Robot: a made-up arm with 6 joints.
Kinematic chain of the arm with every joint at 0, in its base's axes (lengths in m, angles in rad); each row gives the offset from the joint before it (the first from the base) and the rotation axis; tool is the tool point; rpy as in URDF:
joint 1: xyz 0 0 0.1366 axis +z
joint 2: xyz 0 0 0 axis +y
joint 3: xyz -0.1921 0 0.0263 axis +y
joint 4: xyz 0.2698 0 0.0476 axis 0.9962 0 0.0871
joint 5: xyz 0 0 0 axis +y
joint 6: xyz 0.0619 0 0.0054 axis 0.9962 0 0.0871
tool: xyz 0 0 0 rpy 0 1.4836 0
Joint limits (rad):
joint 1: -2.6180..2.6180
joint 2: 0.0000..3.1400
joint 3: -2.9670..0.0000
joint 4: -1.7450..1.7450
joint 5: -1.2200..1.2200
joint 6: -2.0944..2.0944
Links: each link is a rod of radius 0.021 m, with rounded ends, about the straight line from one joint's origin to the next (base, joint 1, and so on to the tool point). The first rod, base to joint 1, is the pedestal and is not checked.
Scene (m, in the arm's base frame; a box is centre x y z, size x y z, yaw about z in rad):
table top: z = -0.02
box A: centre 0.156 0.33 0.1 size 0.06 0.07 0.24 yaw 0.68
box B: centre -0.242 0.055 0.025 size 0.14 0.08 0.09 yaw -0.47
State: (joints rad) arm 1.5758 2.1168 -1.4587 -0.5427 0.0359 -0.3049
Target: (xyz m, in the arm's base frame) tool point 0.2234 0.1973 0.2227
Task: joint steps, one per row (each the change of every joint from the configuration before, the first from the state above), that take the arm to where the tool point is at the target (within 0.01 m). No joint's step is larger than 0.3 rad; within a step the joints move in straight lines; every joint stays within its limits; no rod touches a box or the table.
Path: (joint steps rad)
1: 0.2397 -0.2607 -0.1834 -0.1676 0.0237 -0.0953
2: 0.2397 -0.2606 -0.1834 -0.1676 0.0237 -0.0953
3: 0.2397 -0.2607 -0.1834 -0.1675 0.0237 -0.0953
4: -0.2557 0.0029 0.1821 0.0798 0.0384 0.0477
5: -0.2558 0.0029 0.1821 0.0799 0.0384 0.0476
6: -0.2557 0.0029 0.1821 0.0798 0.0384 0.0477
7: -0.2557 0.0029 0.1821 0.0799 0.0384 0.0476
8: -0.2558 0.0029 0.1821 0.0798 0.0384 0.0477
9: -0.2557 0.0029 0.1821 0.0799 0.0385 0.0476

